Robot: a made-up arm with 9 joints. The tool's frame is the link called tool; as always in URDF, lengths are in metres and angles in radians. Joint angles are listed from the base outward.
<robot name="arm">
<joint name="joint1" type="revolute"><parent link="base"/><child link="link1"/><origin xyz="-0.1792 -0.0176 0.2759" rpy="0 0 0"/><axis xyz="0 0 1"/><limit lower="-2.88" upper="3.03"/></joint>
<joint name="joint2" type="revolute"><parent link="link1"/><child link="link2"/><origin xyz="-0.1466 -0.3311 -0.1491" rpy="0 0 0"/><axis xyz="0 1 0"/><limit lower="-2.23" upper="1.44"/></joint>
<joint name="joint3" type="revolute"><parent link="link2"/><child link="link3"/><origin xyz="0.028 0.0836 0.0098" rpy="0 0 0"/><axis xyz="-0.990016 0.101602 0.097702"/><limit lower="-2.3" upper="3.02"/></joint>
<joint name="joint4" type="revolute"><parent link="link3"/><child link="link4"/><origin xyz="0.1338 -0.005 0.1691" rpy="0 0 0"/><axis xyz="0 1 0"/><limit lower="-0.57" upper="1.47"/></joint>
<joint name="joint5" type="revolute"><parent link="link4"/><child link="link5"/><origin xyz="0.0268 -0.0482 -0.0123" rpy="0 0 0"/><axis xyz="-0.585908 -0.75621 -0.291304"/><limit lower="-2.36" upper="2.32"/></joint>
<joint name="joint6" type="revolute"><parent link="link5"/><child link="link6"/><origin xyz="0.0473 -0.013 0.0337" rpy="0 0 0"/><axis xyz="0 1 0"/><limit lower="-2.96" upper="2.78"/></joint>
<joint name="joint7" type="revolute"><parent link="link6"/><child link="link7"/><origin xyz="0.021 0.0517 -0.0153" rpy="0 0 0"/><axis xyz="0.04 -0.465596 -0.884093"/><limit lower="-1.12" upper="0.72"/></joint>
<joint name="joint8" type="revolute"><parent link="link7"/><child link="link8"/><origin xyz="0.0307 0.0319 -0.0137" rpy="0 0 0"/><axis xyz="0.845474 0.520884 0.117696"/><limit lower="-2.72" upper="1.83"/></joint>
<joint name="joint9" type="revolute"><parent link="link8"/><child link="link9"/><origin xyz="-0.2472 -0.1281 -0.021" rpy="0 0 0"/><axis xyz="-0.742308 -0.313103 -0.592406"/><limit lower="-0.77" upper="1.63"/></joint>
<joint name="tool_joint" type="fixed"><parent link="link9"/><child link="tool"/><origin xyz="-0.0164 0.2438 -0.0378" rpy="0 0 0"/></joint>
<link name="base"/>
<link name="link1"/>
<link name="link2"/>
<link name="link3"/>
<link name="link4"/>
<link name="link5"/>
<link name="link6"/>
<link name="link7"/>
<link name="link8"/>
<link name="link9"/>
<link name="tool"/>
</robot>
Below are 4 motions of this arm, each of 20 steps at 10 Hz.
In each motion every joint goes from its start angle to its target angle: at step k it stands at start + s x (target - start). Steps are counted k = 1, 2, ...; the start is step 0. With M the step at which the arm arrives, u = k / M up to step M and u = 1 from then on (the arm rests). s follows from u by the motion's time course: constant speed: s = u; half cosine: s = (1 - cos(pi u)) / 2; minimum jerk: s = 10 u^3 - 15 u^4 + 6 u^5.
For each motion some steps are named. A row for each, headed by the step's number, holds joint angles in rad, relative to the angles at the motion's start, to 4 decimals.
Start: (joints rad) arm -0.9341 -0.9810 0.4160 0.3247 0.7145 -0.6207 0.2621 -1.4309 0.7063
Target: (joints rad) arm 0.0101 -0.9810 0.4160 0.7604 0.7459 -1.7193 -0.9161 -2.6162 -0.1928
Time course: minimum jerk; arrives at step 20
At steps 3, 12, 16, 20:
3: 0.0251 0.0000 0.0000 0.0116 0.0008 -0.0292 -0.0314 -0.0315 -0.0239
12: 0.6445 0.0000 0.0000 0.2974 0.0214 -0.7499 -0.8042 -0.8090 -0.6137
16: 0.8895 0.0000 0.0000 0.4105 0.0296 -1.0350 -1.1100 -1.1166 -0.8470
20: 0.9442 0.0000 0.0000 0.4357 0.0314 -1.0986 -1.1782 -1.1853 -0.8991

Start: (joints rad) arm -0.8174 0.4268 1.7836 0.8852 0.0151 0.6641 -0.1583 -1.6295 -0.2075
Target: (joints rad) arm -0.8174 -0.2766 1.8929 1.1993 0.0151 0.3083 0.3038 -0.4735 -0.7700
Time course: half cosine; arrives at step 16
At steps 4, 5, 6, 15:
4: 0.0000 -0.1030 0.0160 0.0460 0.0000 -0.0521 0.0677 0.1693 -0.0824
5: 0.0000 -0.1563 0.0243 0.0698 0.0000 -0.0791 0.1027 0.2569 -0.1250
6: 0.0000 -0.2171 0.0337 0.0969 0.0000 -0.1098 0.1426 0.3568 -0.1736
15: 0.0000 -0.6966 0.1082 0.3111 0.0000 -0.3524 0.4577 1.1449 -0.5571

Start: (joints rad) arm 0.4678 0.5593 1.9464 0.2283 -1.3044 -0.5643 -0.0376 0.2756 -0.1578
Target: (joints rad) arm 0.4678 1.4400 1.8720 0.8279 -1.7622 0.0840 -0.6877 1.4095 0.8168
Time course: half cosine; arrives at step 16
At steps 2, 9, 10, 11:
2: 0.0000 0.0335 -0.0028 0.0228 -0.0174 0.0247 -0.0247 0.0432 0.0371
9: 0.0000 0.5263 -0.0445 0.3583 -0.2736 0.3874 -0.3885 0.6776 0.5824
10: 0.0000 0.6089 -0.0514 0.4145 -0.3165 0.4482 -0.4494 0.7839 0.6738
11: 0.0000 0.6850 -0.0579 0.4664 -0.3561 0.5042 -0.5056 0.8819 0.7580

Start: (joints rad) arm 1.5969 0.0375 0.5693 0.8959 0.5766 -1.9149 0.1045 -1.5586 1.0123
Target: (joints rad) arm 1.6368 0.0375 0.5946 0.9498 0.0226 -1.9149 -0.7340 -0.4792 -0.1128
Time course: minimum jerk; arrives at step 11
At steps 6, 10, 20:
6: 0.0233 0.0000 0.0148 0.0315 -0.3240 0.0000 -0.4903 0.6312 -0.6579
10: 0.0396 0.0000 0.0251 0.0535 -0.5504 0.0000 -0.8330 1.0724 -1.1178
20: 0.0399 0.0000 0.0253 0.0539 -0.5540 0.0000 -0.8385 1.0794 -1.1251

